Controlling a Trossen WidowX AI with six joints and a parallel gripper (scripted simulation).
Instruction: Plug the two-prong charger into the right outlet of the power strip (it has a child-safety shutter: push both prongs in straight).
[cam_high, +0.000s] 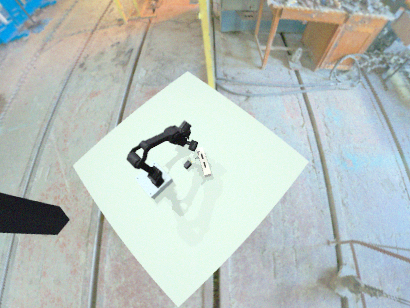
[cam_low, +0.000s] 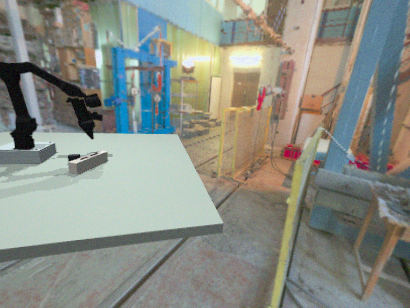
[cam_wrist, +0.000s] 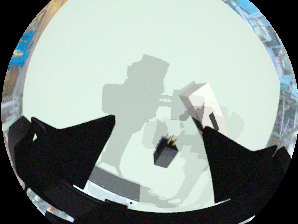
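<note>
The dark charger is 7 cm behind my gripper tip, 5 cm to the right of it and 10 cm below it.
</note>
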